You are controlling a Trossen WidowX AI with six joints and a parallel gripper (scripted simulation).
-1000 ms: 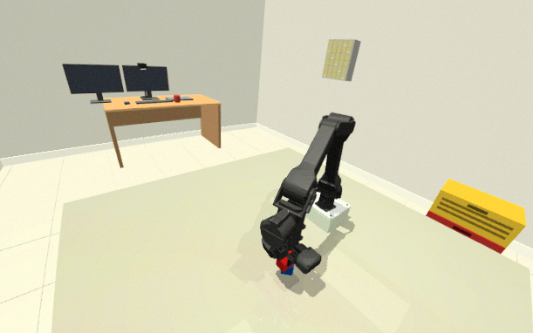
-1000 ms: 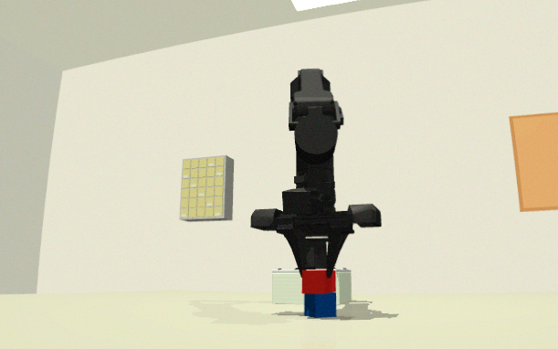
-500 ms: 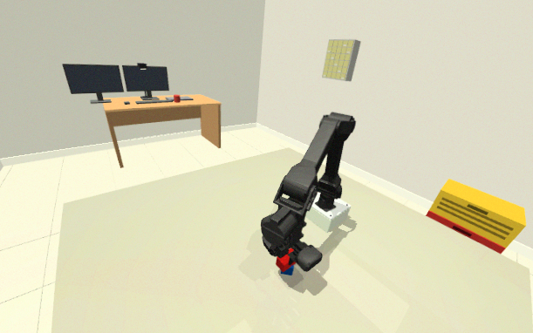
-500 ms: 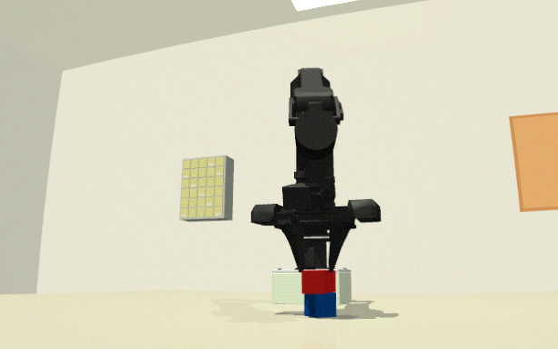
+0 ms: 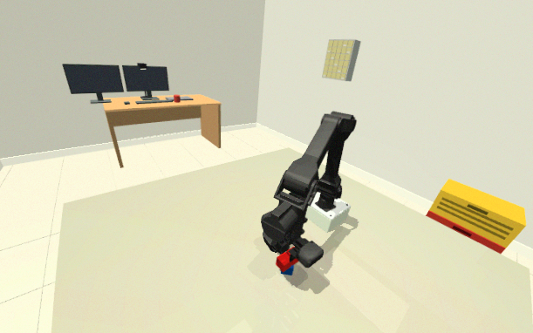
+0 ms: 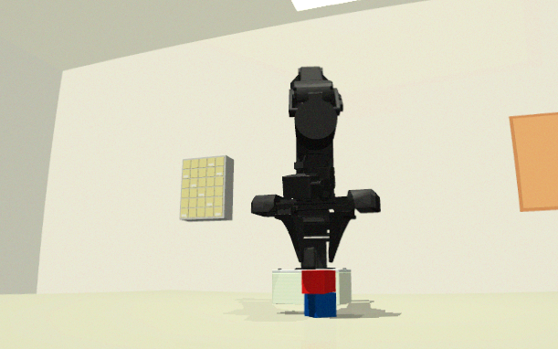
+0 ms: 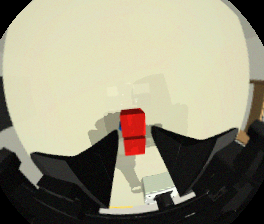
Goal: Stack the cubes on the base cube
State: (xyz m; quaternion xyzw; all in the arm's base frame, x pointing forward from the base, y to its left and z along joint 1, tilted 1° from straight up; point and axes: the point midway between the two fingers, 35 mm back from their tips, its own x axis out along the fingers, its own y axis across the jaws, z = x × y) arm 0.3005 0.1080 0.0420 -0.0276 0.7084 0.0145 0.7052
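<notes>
Now: gripper tip 40 mm past the red cube and 30 mm above it. Also, from my gripper tip: blue base cube (20 mm behind, 60 mm below).
</notes>
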